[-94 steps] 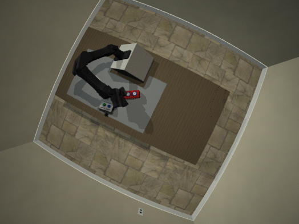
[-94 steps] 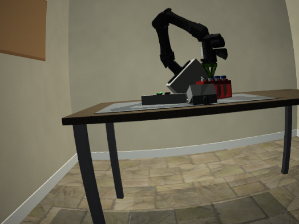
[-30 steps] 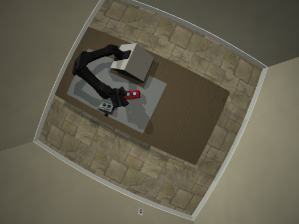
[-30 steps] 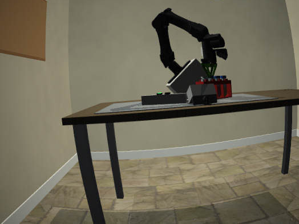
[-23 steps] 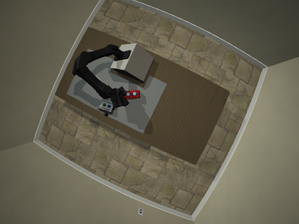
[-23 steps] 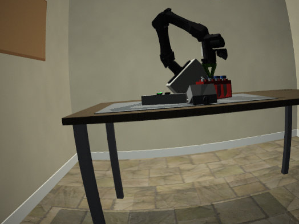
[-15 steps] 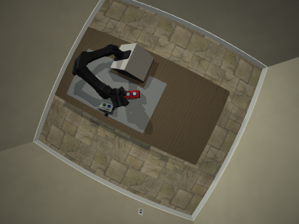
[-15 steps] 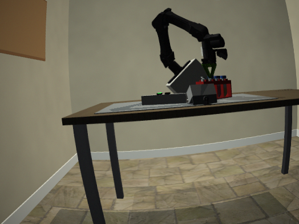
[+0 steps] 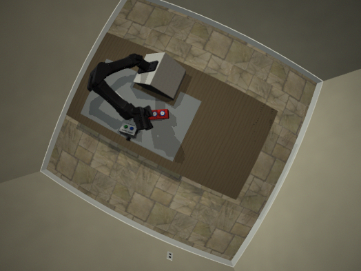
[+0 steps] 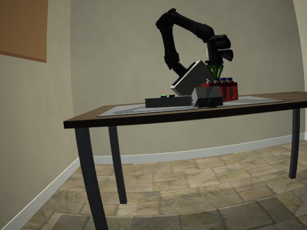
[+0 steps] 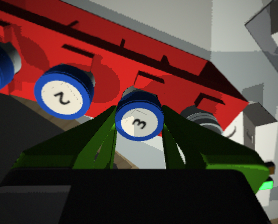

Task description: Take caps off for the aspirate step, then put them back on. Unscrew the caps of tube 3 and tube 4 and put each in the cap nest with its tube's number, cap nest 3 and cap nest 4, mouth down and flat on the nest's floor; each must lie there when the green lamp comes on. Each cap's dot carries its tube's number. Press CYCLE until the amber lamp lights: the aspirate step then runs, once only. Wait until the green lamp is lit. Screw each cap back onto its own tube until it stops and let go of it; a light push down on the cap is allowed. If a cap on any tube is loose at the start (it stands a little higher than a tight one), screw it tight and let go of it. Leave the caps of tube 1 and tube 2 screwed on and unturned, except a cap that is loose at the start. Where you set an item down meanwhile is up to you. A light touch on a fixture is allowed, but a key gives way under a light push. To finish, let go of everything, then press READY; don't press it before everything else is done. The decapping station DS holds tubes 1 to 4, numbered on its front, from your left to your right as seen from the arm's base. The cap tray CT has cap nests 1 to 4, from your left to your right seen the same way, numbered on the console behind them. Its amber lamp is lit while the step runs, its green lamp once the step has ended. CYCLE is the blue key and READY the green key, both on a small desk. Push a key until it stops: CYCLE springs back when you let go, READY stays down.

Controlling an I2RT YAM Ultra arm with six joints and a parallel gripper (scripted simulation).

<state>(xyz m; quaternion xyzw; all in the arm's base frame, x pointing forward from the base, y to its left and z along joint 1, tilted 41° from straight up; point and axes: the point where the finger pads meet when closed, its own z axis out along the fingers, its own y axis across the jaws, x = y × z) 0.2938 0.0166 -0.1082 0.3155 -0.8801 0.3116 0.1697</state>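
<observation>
The cap 3 is right at my hand. Round my hand: blue key: 130 mm ahead, 100 mm to the right, 50 mm below; then cap 1: 40 mm behind, 100 mm to the left; then cap 2: 20 mm behind, 50 mm to the left.
</observation>
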